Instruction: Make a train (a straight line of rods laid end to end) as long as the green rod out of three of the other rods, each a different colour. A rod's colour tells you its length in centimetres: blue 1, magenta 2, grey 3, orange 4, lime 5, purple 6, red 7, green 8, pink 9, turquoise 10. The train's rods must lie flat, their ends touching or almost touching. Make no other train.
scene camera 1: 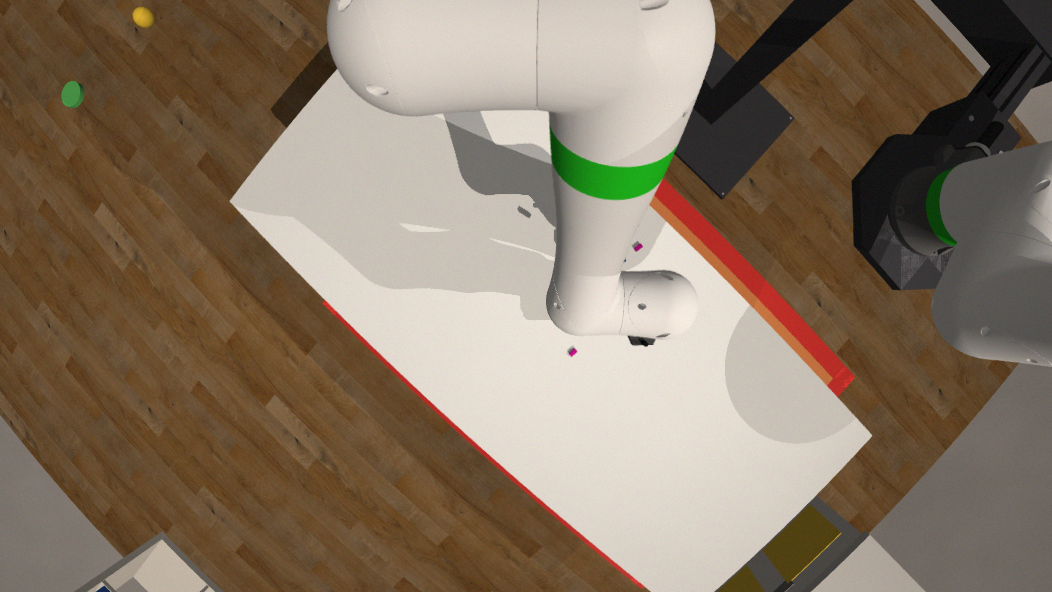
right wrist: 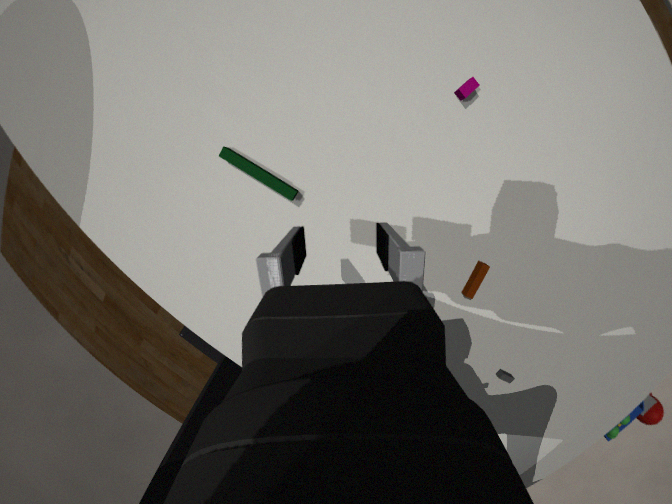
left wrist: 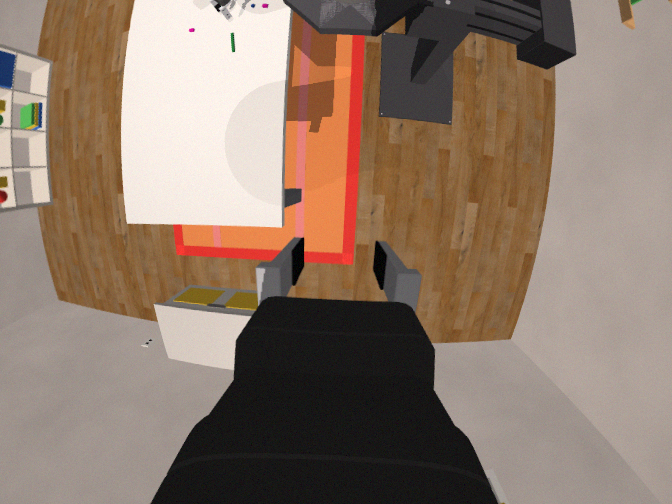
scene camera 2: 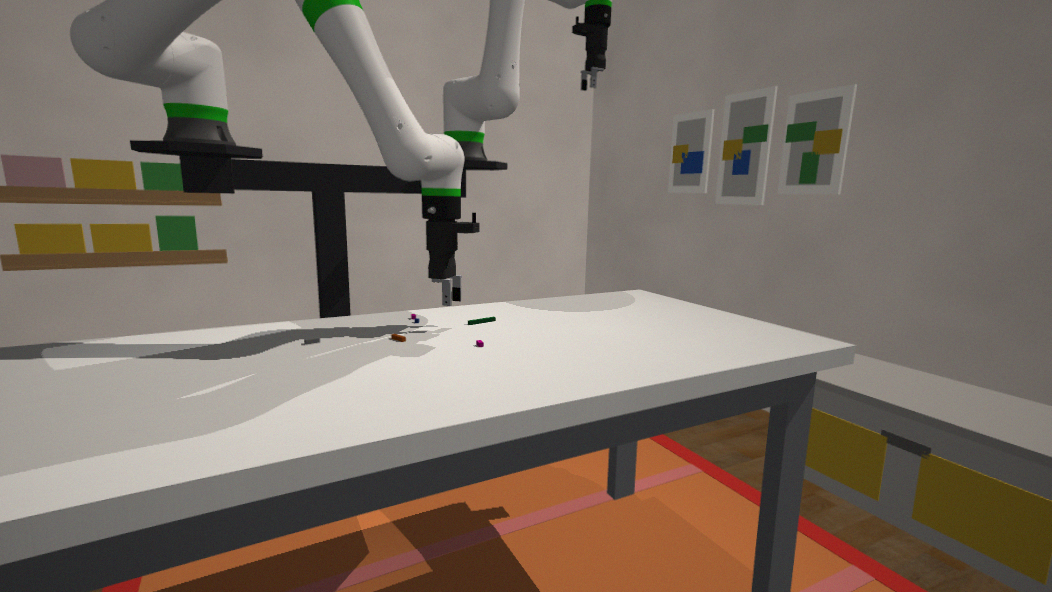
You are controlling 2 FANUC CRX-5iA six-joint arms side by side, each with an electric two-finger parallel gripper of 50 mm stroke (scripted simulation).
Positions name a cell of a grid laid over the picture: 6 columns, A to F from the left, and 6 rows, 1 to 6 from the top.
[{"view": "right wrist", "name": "my right gripper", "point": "D3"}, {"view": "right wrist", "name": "green rod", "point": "C2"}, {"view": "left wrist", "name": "my left gripper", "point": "D4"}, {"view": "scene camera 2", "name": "my left gripper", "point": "D1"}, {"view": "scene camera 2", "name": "my right gripper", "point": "C4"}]
